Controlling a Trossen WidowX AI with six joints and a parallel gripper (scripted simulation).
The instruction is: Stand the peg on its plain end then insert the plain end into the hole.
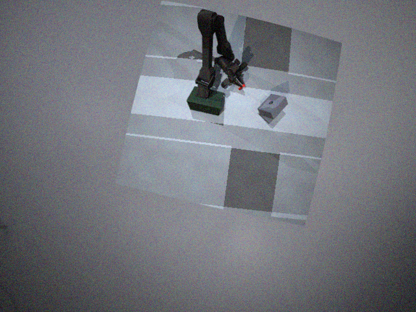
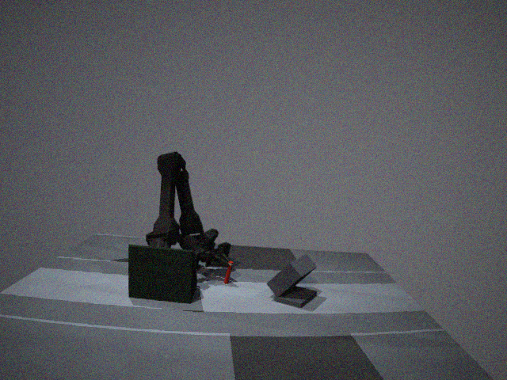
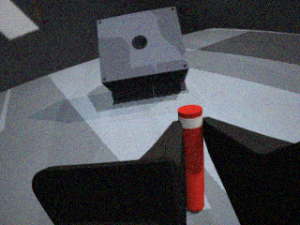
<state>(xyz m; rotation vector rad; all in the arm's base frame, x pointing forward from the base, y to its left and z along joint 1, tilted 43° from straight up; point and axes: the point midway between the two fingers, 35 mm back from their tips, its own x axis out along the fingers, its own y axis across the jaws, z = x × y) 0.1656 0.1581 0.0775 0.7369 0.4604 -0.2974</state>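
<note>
Now: the red peg 10 mm below my gripper tip. Round my gripper tip: grey sloped panel: 210 mm ahead, 50 mm to the right, 10 mm above; dark base plate: 230 mm ahead, 60 mm to the right, 60 mm below.
</note>
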